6 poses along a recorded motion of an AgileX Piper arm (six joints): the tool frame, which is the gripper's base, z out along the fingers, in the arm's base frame.
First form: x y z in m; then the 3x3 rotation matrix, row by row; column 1 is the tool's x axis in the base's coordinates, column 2 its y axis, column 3 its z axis. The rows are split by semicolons.
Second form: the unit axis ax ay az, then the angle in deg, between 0 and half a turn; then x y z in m. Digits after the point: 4 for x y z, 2 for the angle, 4 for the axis.
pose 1, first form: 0.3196 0.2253 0.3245; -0.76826 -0.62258 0.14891; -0.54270 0.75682 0.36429; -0.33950 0.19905 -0.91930
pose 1, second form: -0.3167 0.9361 0.1531 164.88 0.3196 0.2253 0.3245
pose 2, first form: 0.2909 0.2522 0.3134; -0.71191 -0.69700 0.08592; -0.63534 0.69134 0.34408; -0.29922 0.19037 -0.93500
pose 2, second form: -0.3666 0.9187 0.1471 167.90 0.2909 0.2522 0.3134
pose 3, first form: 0.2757 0.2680 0.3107; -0.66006 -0.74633 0.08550; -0.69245 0.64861 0.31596; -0.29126 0.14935 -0.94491
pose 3, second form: -0.4010 0.9068 0.1297 168.01 0.2757 0.2680 0.3107
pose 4, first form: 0.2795 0.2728 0.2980; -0.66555 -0.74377 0.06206; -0.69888 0.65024 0.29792; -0.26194 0.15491 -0.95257
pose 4, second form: -0.4006 0.9076 0.1257 169.72 0.2795 0.2728 0.2980
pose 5, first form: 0.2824 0.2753 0.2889; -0.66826 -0.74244 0.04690; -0.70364 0.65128 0.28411; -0.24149 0.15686 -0.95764
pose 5, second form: -0.4007 0.9080 0.1222 170.86 0.2824 0.2753 0.2889
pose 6, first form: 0.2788 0.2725 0.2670; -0.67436 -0.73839 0.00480; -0.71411 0.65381 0.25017; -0.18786 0.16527 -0.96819
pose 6, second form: -0.4006 0.9091 0.1146 173.92 0.2788 0.2725 0.2670
